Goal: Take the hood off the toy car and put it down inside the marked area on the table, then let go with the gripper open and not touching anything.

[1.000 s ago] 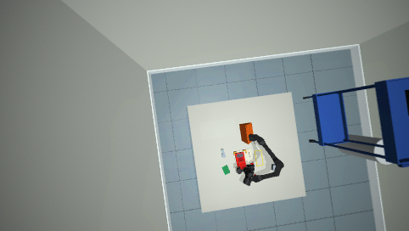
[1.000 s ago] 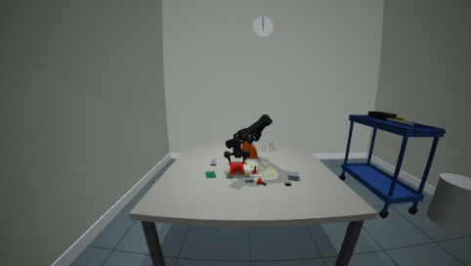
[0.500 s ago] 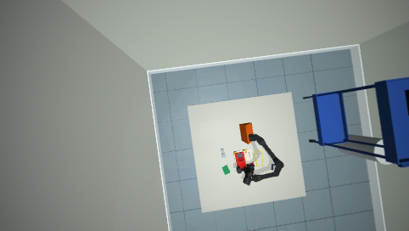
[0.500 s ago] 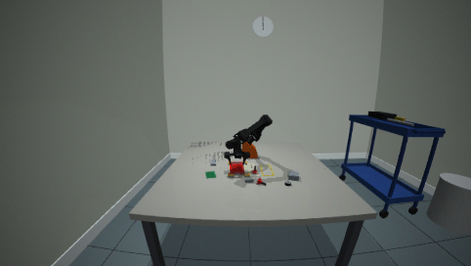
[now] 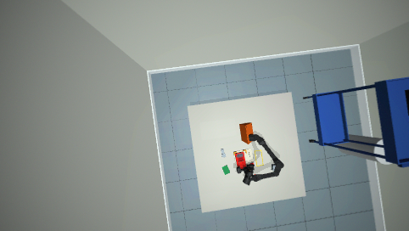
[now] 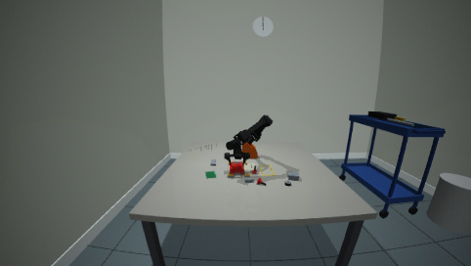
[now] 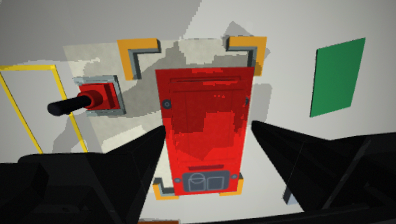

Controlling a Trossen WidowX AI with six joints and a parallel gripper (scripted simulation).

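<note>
The hood lies 10 mm below my gripper tip. From my gripper tip the other things lie so: green piece: 190 mm to the right, 50 mm below, 40 mm ahead.
</note>
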